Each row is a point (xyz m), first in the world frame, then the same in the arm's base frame.
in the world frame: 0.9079 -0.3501 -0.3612
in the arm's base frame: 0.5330 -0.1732 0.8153
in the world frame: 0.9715 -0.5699 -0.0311
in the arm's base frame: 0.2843 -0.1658 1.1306
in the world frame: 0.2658 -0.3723 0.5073
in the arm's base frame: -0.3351 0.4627 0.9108
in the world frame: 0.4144 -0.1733 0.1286
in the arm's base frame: 0.0649 0.3626 0.7234
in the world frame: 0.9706 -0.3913 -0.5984
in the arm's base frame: 0.6697 -0.3582 0.7205
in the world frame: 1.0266 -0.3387 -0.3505
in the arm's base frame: 0.6116 -0.1850 0.9048
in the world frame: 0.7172 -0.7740 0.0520
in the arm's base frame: -0.0392 -0.2187 1.0546
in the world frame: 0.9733 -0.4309 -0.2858
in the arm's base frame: 0.4921 -0.2069 0.9323
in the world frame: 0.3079 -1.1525 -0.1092
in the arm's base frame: -0.4402 -0.5151 0.7578
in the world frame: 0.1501 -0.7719 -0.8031
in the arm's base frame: 0.0207 -0.5887 0.0995
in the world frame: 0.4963 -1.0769 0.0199
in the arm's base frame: -0.3391 -0.4234 0.9559
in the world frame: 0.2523 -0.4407 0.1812
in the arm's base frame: -0.2190 0.2218 0.7116
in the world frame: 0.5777 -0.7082 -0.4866
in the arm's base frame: 0.1773 -0.4508 0.5930
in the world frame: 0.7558 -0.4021 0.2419
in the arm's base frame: 0.1014 0.1734 1.1037
